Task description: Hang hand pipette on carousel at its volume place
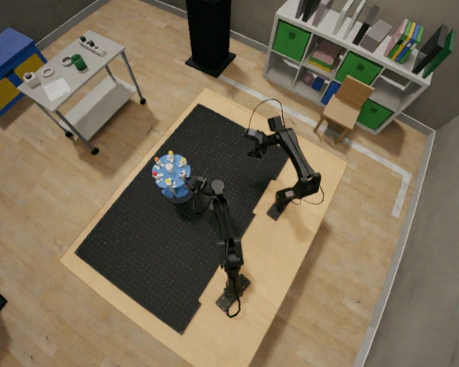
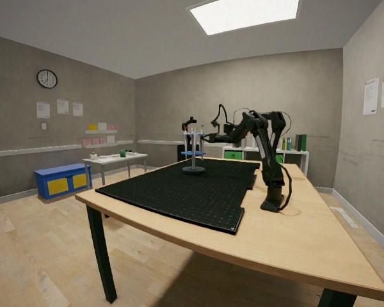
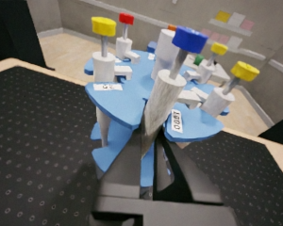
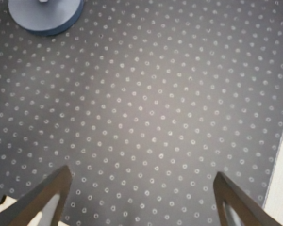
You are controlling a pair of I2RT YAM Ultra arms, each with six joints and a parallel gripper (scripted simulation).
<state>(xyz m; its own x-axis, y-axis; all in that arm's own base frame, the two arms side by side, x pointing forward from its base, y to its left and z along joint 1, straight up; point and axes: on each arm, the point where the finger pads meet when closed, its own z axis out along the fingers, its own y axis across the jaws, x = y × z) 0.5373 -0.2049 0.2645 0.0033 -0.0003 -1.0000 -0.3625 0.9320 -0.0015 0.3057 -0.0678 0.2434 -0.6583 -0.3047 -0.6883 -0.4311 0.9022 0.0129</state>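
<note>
Now: left hand 10 mm to the left of the white hand pipette and 30 mm above it.
</note>
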